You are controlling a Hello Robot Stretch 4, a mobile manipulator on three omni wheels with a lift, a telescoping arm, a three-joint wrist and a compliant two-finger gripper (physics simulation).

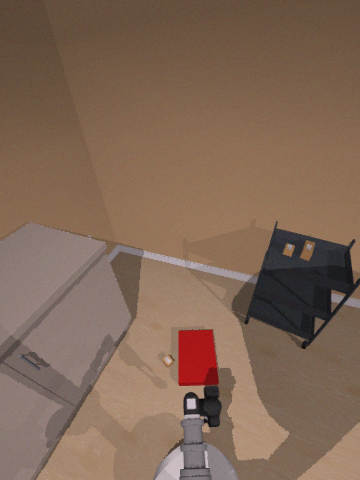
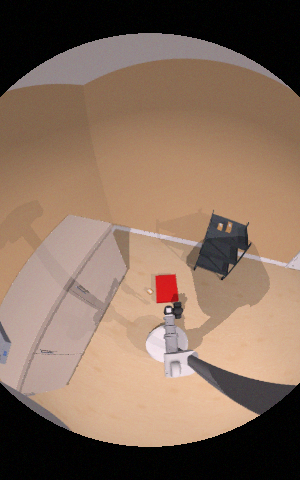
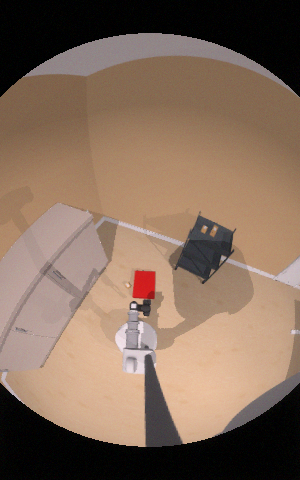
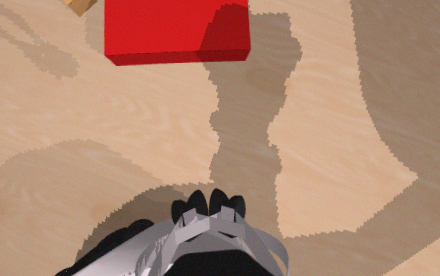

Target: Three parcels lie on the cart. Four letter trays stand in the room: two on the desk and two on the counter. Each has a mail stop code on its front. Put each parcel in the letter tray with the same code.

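Places are measured from the robot's base along level axes (x ahead, y left, z up), in centimetres.
Pixels of known places: gripper, fingertip midpoint: (image 4: 208,205).
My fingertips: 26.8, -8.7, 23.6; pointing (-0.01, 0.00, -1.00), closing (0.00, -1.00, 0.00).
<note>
Behind a point stands the place of what it marks, as x, y, z.
Two brown parcels with white labels lie on the top shelf of the dark cart (image 1: 327,257) @(94.2, -88.3, 63.4) (image 2: 238,233) @(90.3, -87.9, 63.4) (image 3: 223,237) @(91.9, -88.7, 63.4): a smaller parcel (image 1: 288,249) @(98.4, -64.1, 68.2) (image 2: 220,226) @(98.0, -65.1, 67.9) (image 3: 204,229) @(97.7, -65.2, 67.6) and a longer parcel (image 1: 307,250) @(96.0, -74.6, 68.7) (image 2: 229,227) @(95.0, -75.2, 68.6) (image 3: 214,230) @(95.9, -75.9, 68.9). A third small parcel (image 1: 168,360) @(63.5, 14.2, 2.2) (image 2: 149,291) @(62.9, 14.7, 1.8) (image 3: 128,284) @(64.3, 13.1, 2.0) (image 4: 81,6) @(61.2, 13.5, -0.7) lies on the floor. A grey-blue letter tray (image 2: 4,348) partly shows on the counter (image 1: 50,260) @(78.7, 63.8, 88.1) (image 2: 60,260) @(54.3, 75.0, 88.2) (image 3: 40,250) @(49.4, 72.9, 88.2). Codes are not readable. The desk does not show. My gripper (image 4: 208,205) @(26.8, -8.7, 23.6) is shut and empty above the floor, short of the floor parcel.
A flat red box (image 1: 197,356) @(64.7, -5.9, 3.6) (image 2: 166,288) @(64.5, -5.9, 3.6) (image 3: 144,284) @(64.7, -6.4, 3.6) (image 4: 177,27) @(53.3, -5.4, 3.7) lies on the floor ahead of my gripper, just right of the floor parcel. The counter front is on the left, the cart at the right by the wall. A pale edge (image 2: 295,261) @(51.9, -253.2, 18.0) (image 3: 290,274) @(46.6, -266.4, 26.2) shows at far right.
</note>
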